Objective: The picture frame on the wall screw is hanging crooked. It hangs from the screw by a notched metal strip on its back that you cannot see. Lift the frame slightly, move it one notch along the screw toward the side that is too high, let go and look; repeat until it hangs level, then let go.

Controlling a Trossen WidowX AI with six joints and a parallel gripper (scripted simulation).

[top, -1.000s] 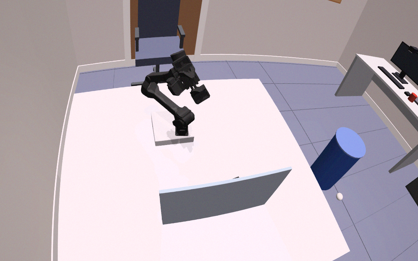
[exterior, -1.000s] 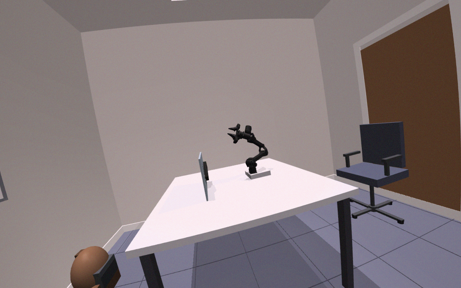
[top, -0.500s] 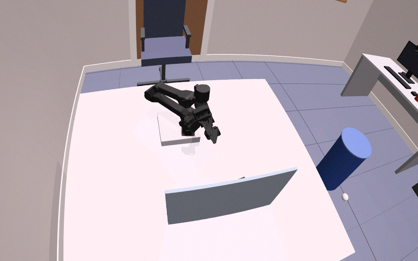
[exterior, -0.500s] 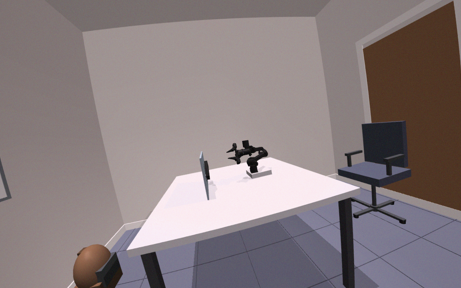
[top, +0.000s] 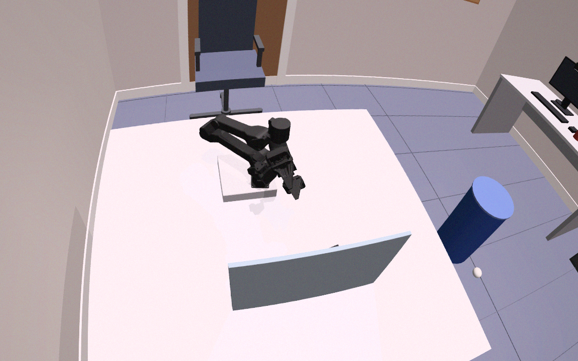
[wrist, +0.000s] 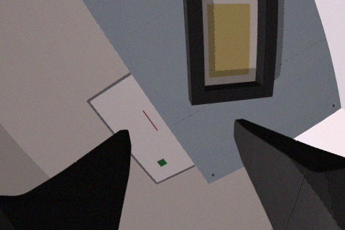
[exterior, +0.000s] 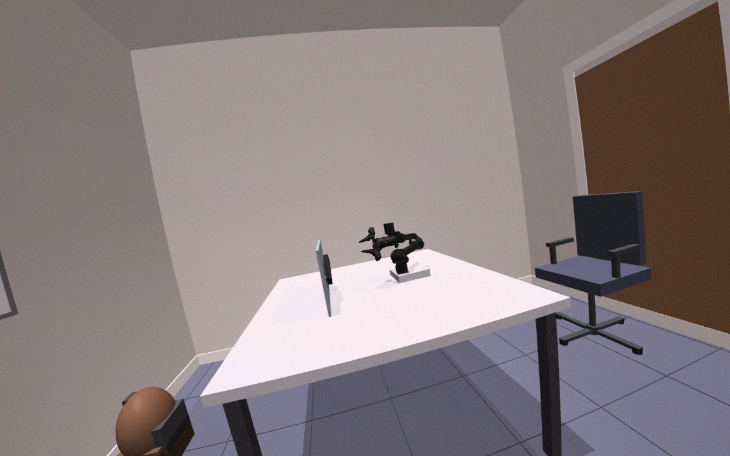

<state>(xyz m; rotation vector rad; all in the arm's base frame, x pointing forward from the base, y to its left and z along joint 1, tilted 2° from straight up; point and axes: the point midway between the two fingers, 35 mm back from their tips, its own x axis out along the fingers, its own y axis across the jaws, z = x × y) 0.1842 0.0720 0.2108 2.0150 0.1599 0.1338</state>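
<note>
Right now the picture frame is 200 mm ahead of my gripper tip, 90 mm below it and 60 mm to the left of it. The rest, counted from my gripper tip: wall panel (210 mm ahead, 90 mm below, 60 mm to the left).
</note>
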